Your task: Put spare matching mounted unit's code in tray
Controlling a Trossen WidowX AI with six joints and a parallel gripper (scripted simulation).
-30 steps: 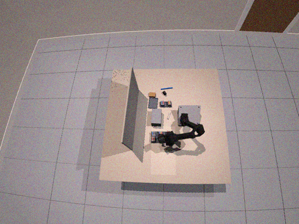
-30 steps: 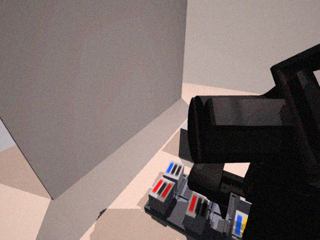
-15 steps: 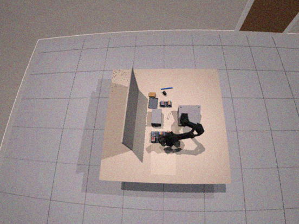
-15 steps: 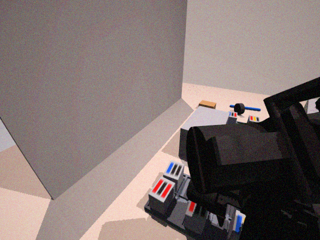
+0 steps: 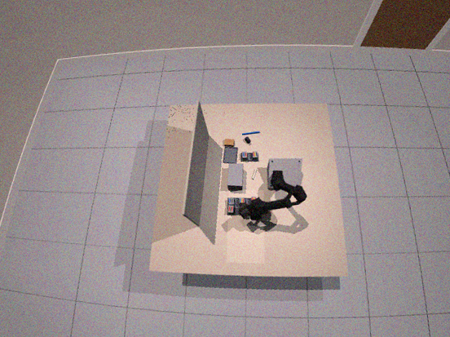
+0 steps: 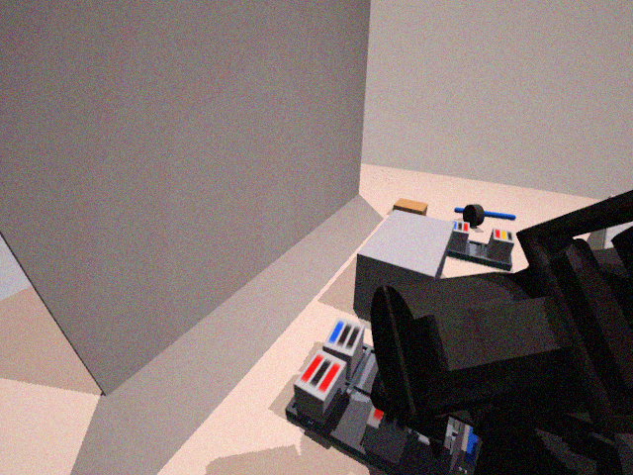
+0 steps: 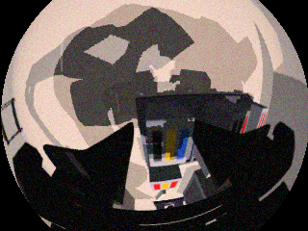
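Right now the grey spare block is 20 mm above my gripper tip. Round my gripper tip: grey wall panel: 360 mm ahead, 230 mm to the right, 210 mm above.
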